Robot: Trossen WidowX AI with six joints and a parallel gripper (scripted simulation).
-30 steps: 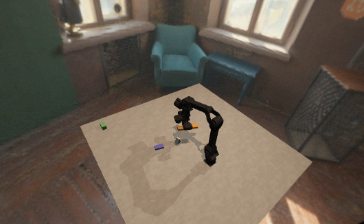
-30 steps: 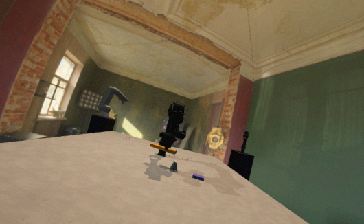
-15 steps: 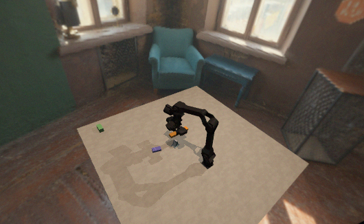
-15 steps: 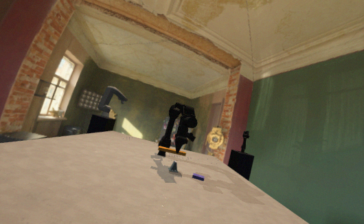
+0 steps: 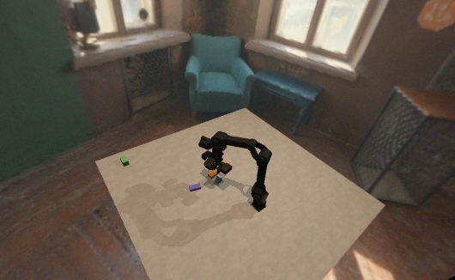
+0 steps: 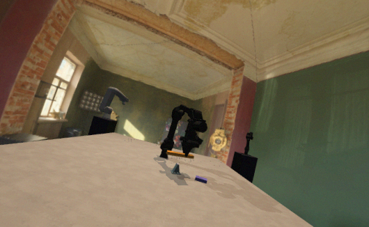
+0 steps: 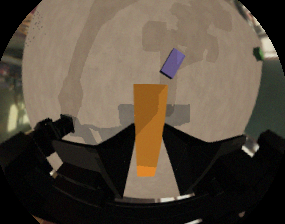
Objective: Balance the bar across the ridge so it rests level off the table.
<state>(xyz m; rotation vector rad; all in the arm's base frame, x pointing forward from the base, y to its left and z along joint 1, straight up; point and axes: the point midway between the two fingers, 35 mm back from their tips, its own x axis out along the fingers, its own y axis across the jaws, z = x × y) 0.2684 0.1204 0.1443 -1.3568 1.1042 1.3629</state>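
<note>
The purple block lies 120 mm to the left of my gripper tip, 100 mm below it and 40 mm ahead of it. The rest, counted from my gripper tip: orange bar: 30 mm to the right, 10 mm ahead; green block: 470 mm ahead, 380 mm to the left, 90 mm below.
</note>
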